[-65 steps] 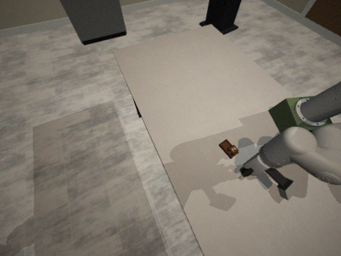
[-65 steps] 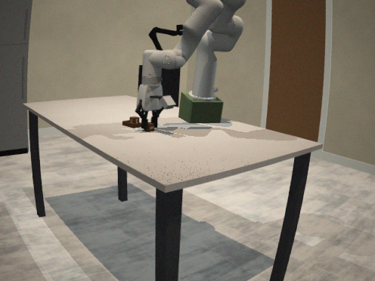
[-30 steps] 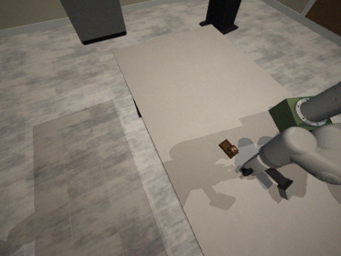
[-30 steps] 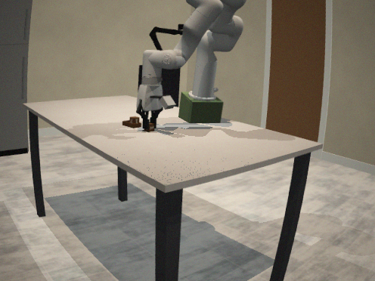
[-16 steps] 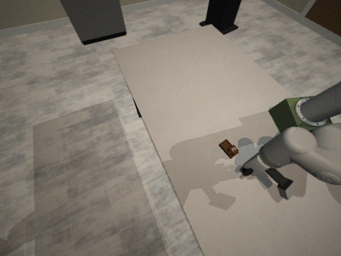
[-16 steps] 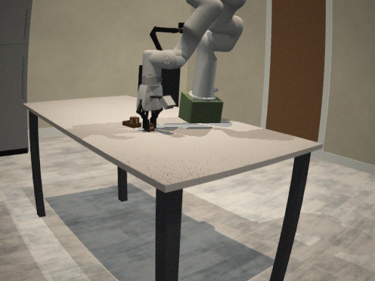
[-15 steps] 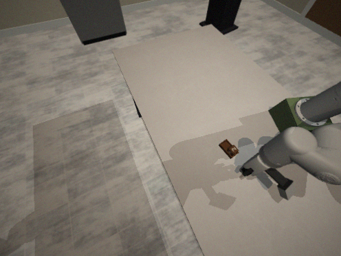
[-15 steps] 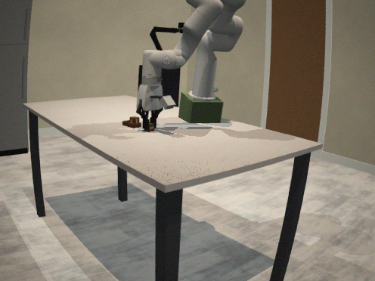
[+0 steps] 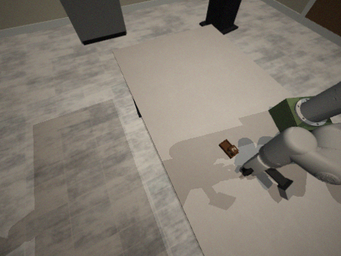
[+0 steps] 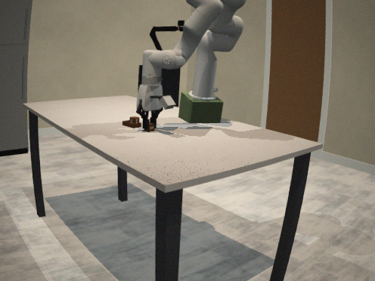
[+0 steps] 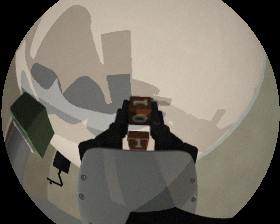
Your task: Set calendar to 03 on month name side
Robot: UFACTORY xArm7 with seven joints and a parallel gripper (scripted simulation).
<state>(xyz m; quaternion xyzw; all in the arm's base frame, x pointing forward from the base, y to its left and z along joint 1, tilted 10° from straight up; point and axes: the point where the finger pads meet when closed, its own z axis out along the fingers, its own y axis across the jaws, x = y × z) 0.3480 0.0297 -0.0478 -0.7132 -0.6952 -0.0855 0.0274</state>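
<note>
Now: the brown calendar tray 11 cm to the right of my hand and 2 cm below it.
</note>
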